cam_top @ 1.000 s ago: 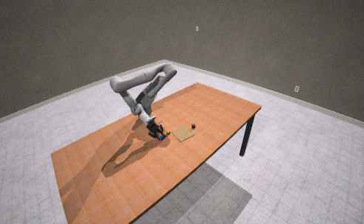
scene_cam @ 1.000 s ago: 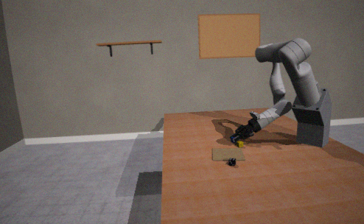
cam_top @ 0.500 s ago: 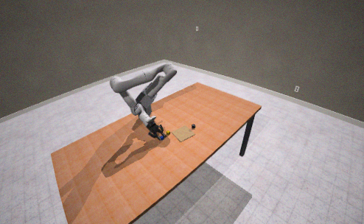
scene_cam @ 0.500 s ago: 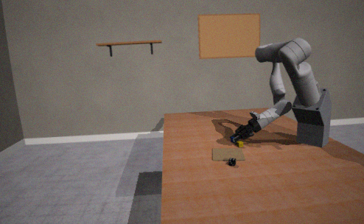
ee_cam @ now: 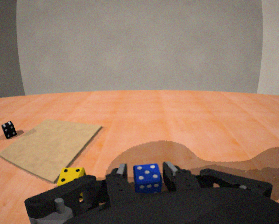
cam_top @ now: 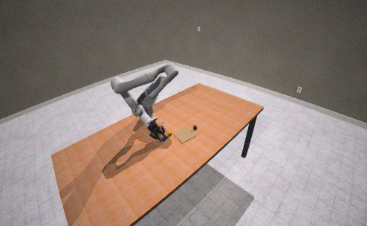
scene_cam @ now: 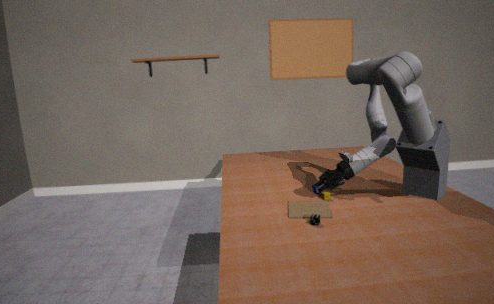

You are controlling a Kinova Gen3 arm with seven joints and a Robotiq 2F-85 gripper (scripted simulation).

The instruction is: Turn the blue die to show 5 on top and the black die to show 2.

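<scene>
The blue die lies 10 mm below my hand. Round my hand: yellow die: 10 mm behind, 70 mm to the left, 10 mm below; tan mat: 60 mm ahead, 170 mm to the left, 20 mm below; black die: 60 mm ahead, 280 mm to the left, 10 mm below.
</scene>
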